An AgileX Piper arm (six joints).
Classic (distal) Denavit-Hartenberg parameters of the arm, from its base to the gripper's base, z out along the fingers. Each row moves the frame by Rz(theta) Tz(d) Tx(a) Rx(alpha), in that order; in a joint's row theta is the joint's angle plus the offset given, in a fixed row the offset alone. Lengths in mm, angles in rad.
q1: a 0; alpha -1.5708; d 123; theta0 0
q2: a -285; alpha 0; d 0; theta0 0.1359
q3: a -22; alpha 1.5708; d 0; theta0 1.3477
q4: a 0; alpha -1.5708; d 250.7; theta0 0
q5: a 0; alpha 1.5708; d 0; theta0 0
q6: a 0; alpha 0; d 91; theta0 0
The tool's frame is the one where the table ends.
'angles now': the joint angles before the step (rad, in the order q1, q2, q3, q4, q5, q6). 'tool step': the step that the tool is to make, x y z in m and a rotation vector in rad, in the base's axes. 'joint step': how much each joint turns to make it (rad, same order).
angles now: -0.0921 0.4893 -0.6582 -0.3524 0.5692 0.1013
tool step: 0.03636 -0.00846 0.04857 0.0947 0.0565 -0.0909
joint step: 0.0001 0.2277 -0.2613 -0.0319 0.1323 0.1157
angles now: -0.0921 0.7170 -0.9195 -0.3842 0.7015 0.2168
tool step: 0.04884 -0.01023 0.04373 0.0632 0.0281 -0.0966
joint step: 0.0000 0.2424 -0.2822 -0.0483 0.1114 0.1050
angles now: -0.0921 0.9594 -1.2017 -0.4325 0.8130 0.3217
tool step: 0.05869 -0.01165 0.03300 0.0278 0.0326 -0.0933
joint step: 0.0000 0.2587 -0.3093 -0.0499 0.1192 0.0632
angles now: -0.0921 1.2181 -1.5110 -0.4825 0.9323 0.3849
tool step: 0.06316 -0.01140 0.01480 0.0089 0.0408 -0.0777
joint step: -0.0006 0.2641 -0.3165 -0.0381 0.1173 0.0224
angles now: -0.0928 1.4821 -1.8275 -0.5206 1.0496 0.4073
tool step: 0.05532 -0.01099 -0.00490 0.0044 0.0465 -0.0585
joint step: -0.0064 0.2361 -0.2792 -0.0204 0.1012 -0.0057
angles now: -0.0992 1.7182 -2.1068 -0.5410 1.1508 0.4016
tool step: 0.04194 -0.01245 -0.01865 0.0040 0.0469 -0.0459
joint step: -0.0156 0.1889 -0.2084 -0.0102 0.0706 -0.0130
